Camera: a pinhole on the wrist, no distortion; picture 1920 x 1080 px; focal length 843.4 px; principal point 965.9 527.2 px. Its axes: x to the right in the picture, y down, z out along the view. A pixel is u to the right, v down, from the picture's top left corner.
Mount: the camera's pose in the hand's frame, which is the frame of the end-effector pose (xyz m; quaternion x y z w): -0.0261 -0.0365 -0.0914 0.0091 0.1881 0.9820 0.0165
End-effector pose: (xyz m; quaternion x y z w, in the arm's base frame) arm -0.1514 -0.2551 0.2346 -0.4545 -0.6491 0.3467 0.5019
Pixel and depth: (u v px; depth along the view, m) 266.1 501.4 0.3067
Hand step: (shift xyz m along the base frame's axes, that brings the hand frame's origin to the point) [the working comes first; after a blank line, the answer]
In the camera's frame: -0.2545 -0.0094 0.3067

-0.1820 0.2488 -0.0377
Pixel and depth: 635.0 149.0 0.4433
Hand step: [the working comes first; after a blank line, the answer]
In the camera's frame: -0.1739 -0.1988 0.4433

-0.1765 0.2613 -0.2843
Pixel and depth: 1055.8 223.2 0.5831
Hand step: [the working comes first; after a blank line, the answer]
In the camera's frame: 0.0622 -0.2102 0.5831

-0.2643 0.0688 -0.4593
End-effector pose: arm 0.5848 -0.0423 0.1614 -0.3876 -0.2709 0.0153 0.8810
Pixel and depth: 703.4 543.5 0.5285
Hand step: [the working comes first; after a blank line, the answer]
In the camera's frame: -0.1645 0.0102 0.5285

-0.0417 0.4067 0.1931
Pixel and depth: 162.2 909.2 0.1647
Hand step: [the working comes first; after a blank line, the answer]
In the camera's frame: -0.1569 0.0746 0.1647

0.0610 0.0550 0.1450
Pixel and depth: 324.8 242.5 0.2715
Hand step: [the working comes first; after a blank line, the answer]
In the camera's frame: -0.2064 -0.0916 0.2715

0.1264 0.2278 0.0592
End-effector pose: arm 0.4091 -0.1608 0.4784 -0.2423 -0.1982 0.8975 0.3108
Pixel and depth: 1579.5 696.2 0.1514
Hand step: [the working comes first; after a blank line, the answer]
In the camera's frame: 0.1101 0.0303 0.1514

0.0597 -0.0964 0.0937
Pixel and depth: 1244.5 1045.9 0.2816
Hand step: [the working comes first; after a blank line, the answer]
In the camera's frame: 0.0930 0.1732 0.2816

-0.0089 -0.0594 0.2714
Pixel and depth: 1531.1 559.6 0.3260
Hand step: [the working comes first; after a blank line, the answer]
In the camera's frame: 0.2185 0.0125 0.3260

0.0044 -0.2581 0.2091
